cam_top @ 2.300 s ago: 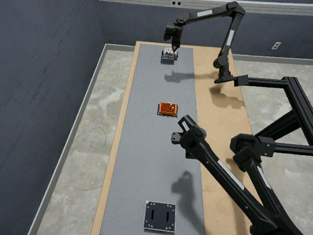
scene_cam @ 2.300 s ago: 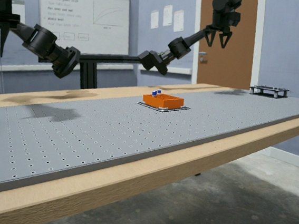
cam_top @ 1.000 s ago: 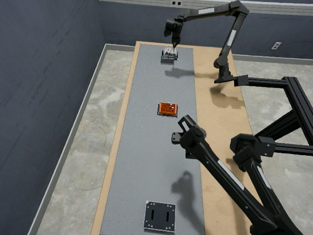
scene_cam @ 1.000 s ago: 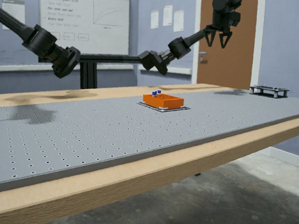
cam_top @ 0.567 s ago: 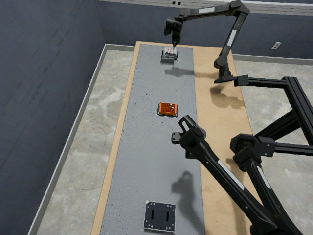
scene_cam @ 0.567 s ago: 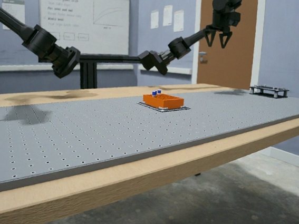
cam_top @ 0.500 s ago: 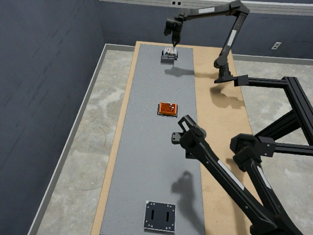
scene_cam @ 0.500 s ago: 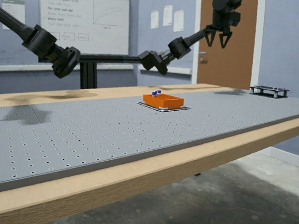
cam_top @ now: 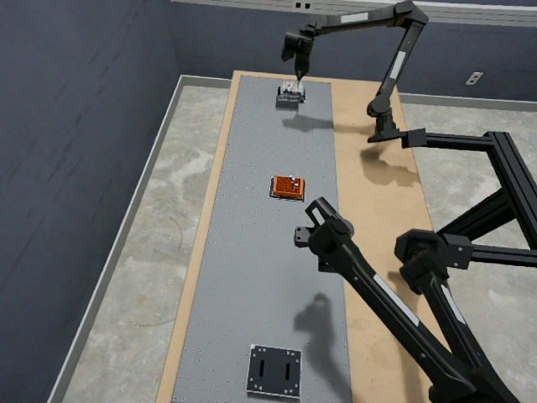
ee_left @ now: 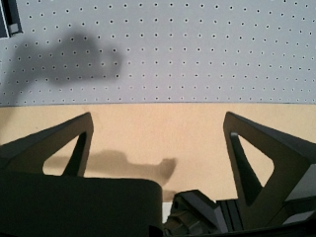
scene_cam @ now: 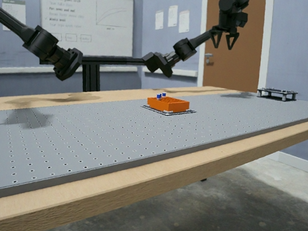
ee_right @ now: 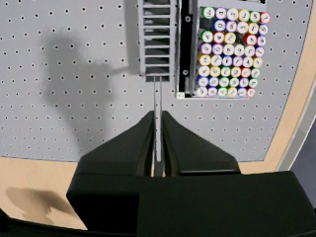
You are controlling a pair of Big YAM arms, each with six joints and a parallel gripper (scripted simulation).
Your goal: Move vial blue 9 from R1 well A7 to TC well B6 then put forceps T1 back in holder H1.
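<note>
Right now the grey holder H1 is 16 cm below my right hand and 4 cm ahead of it. The rest, counted from my right hand: orange tube carrier (56 cm to the left, 15 cm below, 5 cm ahead).
</note>
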